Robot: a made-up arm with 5 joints.
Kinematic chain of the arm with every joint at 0, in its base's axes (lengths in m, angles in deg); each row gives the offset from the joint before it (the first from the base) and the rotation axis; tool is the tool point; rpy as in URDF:
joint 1: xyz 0 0 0.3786 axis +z
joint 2: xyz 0 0 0 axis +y
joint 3: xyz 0.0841 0 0.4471 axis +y
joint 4: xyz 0.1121 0 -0.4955 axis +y
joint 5: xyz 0.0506 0 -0.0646 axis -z
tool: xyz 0 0 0 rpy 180 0 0
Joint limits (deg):
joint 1: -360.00..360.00
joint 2: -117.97..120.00
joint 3: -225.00..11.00
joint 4: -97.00..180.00
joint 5: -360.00..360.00
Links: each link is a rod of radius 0.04 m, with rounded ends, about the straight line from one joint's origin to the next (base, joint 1, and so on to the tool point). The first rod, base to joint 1, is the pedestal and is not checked.
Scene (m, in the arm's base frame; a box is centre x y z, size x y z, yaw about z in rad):
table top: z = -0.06
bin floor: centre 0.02 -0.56 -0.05 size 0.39 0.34 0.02 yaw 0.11
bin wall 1: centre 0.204 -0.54 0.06 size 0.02 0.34 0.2 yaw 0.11
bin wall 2: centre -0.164 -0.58 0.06 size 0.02 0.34 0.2 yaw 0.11
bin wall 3: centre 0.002 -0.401 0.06 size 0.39 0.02 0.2 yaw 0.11
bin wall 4: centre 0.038 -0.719 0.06 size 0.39 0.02 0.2 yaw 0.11
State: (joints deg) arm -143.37 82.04 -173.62 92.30 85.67
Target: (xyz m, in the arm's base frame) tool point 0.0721 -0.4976 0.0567
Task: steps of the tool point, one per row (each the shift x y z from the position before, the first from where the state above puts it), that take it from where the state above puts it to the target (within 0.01 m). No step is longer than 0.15 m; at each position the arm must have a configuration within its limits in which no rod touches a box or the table.
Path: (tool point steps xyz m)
1: 0.0777 -0.0902 -0.0260
2: 0.0974 -0.0682 -0.0247
3: 0.1114 -0.0425 -0.0223
4: 0.1184 -0.0143 -0.0195
5: 0.1187 0.0142 -0.0159
6: 0.1119 0.0417 -0.0120
7: 0.0986 0.0666 -0.0073
8: 0.0803 0.0871 -0.0029
9: 0.0574 0.1025 0.0017
10: 0.0019 -0.0131 -0.1124
11: -0.0019 0.0131 -0.1197

